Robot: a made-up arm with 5 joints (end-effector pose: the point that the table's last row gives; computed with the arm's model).
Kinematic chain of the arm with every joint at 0, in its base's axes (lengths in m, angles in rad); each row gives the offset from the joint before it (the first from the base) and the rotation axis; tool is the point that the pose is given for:
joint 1: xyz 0 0 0.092 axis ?
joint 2: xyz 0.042 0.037 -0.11 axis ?
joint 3: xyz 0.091 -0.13 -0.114 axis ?
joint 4: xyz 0.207 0 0.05 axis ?
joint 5: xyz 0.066 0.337 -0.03 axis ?
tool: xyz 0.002 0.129 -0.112
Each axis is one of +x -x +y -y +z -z.
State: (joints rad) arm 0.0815 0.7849 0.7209 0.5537 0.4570
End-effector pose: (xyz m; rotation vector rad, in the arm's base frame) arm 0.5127 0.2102 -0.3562 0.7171 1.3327 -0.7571
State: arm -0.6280 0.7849 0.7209 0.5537 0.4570
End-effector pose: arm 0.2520 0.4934 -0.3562 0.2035 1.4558 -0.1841
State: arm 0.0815 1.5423 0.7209 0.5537 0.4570
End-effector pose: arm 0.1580 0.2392 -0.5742 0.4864 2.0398 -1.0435
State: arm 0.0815 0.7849 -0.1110 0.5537 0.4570
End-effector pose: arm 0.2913 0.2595 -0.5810 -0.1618 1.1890 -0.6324
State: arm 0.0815 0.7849 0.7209 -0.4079 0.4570
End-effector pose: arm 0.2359 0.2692 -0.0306 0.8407 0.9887 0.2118
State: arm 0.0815 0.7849 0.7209 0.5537 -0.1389
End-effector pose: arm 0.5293 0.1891 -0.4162 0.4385 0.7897 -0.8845
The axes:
joint 1: -z
joint 2: +y
joint 3: +x
joint 4: -z
joint 5: +y

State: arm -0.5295 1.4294 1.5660 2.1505 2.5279
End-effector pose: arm -0.0917 -0.2908 -0.7510 -1.3381 -0.5156 1.2321
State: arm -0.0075 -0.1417 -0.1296 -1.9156 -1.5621
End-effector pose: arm -0.1428 -0.0814 -0.1398 1.2694 -0.9928 1.6193
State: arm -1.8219 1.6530 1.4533 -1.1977 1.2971
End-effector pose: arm 0.0462 0.0835 0.1312 -0.2505 2.6172 1.6686
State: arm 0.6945 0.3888 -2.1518 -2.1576 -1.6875
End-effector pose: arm -0.1152 0.0921 0.0156 0.6527 0.8622 0.6775
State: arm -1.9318 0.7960 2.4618 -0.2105 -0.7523
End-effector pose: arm 0.2456 0.5750 -0.0952 1.0450 1.1532 -0.1867
